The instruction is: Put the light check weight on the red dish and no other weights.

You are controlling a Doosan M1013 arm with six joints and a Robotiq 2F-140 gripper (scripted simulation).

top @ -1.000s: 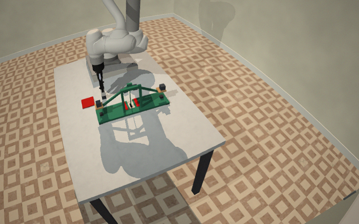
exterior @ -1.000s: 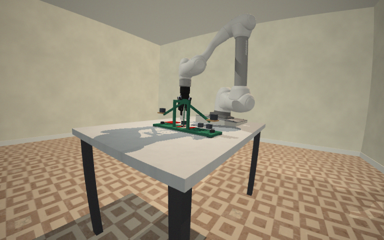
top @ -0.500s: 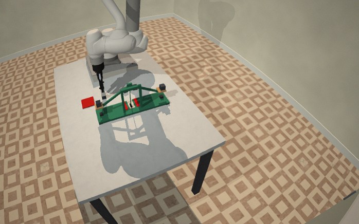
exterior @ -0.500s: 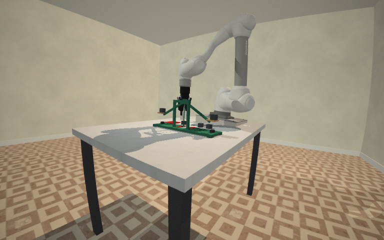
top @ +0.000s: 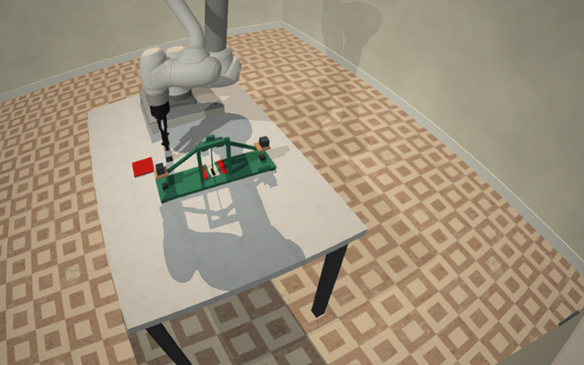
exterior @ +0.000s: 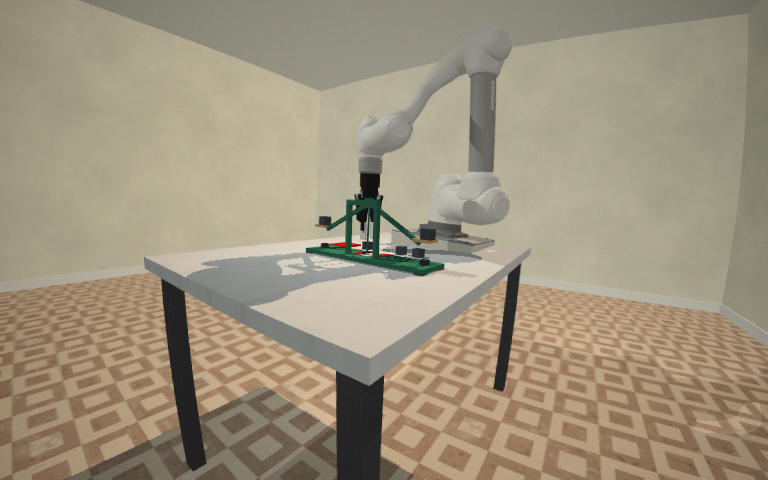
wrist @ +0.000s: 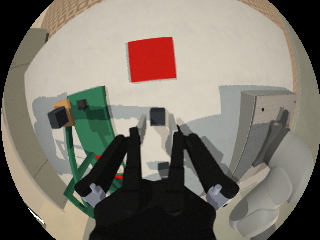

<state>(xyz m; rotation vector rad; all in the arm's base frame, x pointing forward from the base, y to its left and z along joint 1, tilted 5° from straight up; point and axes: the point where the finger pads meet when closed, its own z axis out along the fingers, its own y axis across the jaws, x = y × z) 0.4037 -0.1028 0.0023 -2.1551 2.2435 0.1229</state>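
Now: hand 1 cm short of the flat red dish, 12 cm to the left of it and 7 cm above it. Also, from my hand: balance beam: 17 cm ahead, 15 cm to the left, 3 cm above; then green rocker balance: 17 cm ahead, 15 cm to the left, 2 cm above.
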